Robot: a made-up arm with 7 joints. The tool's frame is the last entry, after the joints. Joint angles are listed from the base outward. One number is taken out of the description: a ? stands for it. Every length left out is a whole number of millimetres.
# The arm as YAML. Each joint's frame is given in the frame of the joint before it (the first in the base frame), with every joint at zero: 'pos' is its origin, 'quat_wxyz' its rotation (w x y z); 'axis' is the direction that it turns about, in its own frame. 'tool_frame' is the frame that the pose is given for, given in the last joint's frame.
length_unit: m
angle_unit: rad
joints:
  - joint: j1
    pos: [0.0, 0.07, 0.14]
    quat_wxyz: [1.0, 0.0, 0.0, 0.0]
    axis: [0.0, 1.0, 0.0]
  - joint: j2
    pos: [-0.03, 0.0, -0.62]
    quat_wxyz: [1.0, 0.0, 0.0, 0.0]
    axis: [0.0, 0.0, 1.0]
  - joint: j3
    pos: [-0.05, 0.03, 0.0]
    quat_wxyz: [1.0, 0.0, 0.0, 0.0]
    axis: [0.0, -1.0, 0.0]
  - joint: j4
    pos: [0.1, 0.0, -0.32]
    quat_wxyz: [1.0, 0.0, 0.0, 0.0]
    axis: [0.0, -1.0, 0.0]
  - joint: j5
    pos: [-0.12, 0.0, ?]
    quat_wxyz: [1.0, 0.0, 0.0, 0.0]
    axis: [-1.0, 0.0, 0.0]
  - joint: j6
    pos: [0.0, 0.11, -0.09]
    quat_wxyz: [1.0, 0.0, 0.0, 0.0]
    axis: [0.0, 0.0, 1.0]
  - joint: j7
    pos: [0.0, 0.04, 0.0]
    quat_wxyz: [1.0, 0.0, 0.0, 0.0]
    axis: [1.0, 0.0, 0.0]
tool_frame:
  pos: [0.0, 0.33, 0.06]
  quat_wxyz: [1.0, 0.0, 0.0, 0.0]
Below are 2 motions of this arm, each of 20 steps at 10 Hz.
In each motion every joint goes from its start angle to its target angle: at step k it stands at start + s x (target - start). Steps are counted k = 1, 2, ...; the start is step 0. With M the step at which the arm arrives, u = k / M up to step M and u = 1 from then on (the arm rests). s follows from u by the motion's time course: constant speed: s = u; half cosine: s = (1 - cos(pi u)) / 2; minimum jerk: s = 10 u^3 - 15 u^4 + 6 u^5.
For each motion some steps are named. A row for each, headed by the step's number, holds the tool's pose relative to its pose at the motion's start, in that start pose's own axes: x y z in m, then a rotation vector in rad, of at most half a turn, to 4 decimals.
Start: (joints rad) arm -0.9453 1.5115 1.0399 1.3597 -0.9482 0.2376 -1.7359
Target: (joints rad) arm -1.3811 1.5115 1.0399 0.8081 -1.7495 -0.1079 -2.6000
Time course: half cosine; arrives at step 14
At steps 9, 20:
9: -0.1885 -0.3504 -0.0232 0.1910 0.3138 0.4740
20: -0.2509 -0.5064 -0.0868 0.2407 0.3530 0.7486

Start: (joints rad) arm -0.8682 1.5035 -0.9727 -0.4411 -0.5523 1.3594 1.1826
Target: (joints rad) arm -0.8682 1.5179 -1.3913 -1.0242 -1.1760 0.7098 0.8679
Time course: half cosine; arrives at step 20
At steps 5, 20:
5: -0.0028 0.0370 -0.0169 0.0943 -0.1846 -0.0204
20: 0.0330 0.1947 0.0514 0.6378 -1.2339 -0.5751

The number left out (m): -0.31
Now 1 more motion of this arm.
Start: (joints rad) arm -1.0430 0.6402 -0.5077 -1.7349 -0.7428 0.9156 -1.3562
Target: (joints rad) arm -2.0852 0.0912 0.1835 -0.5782 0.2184 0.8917 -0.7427
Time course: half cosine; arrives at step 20
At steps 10, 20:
10: 0.3681 -0.5529 -0.0310 -0.7715 -0.6870 -0.5127
20: 0.1216 -1.4621 0.6924 -1.5360 -0.9009 -1.4685

